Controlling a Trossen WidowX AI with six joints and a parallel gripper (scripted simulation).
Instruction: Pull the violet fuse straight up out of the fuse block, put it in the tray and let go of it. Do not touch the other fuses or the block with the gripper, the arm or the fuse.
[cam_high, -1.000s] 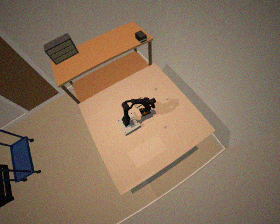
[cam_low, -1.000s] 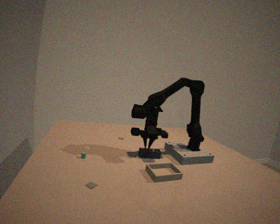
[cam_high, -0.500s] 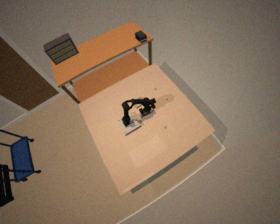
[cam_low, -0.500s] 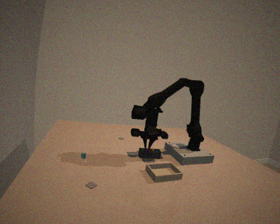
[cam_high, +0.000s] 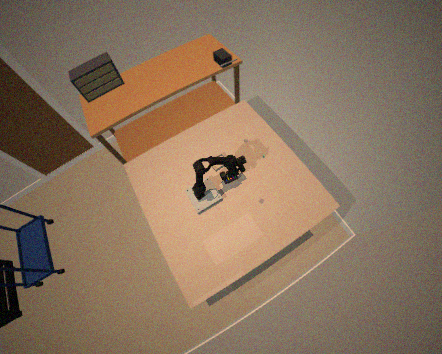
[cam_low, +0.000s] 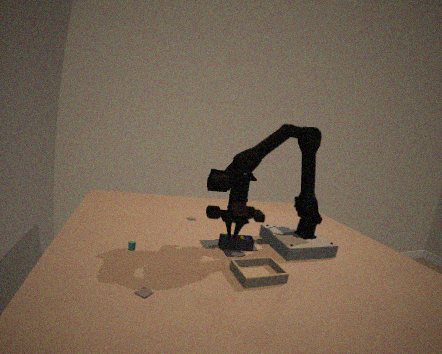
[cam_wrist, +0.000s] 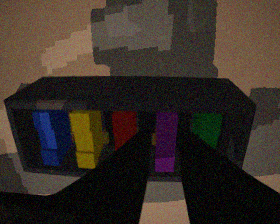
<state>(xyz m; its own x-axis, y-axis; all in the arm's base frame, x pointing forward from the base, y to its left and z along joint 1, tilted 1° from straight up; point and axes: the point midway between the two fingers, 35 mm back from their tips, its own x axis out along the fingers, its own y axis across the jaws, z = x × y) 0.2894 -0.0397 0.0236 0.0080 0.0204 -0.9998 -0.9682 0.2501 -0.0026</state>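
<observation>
My gripper tip is 18 cm to the right of the square tray and 3 cm above it. Also, from my gripper tip: teal cube (32 cm ahead, 2 cm below, 1 cm to the right).
</observation>
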